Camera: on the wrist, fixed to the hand. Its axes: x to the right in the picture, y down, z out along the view.
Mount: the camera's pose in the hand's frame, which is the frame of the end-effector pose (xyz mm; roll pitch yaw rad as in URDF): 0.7 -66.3 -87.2 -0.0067 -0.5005 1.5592
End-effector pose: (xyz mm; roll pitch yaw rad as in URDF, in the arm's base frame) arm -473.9 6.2 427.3 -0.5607 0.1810 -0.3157
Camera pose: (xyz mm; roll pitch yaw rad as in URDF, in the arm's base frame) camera -511.7 -89.3 389.2 0.1685 0.0610 1.2559
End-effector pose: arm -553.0 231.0 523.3 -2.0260 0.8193 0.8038
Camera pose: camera -467.6 248.7 589.6 1.5158 0.7607 -2.4004
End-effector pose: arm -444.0 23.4 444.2 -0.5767 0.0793 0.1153
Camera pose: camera -434.4 -79.3 407.3 0.0665 0.0767 1.6820
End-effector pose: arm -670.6 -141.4 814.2 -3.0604 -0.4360 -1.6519
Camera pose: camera -608.7 -108.0 898.2 -2.6401 0.5164 -2.9416
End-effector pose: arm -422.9 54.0 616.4 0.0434 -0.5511 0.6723
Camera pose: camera -346.7 34.9 540.1 -0.6311 -0.4625 2.5406
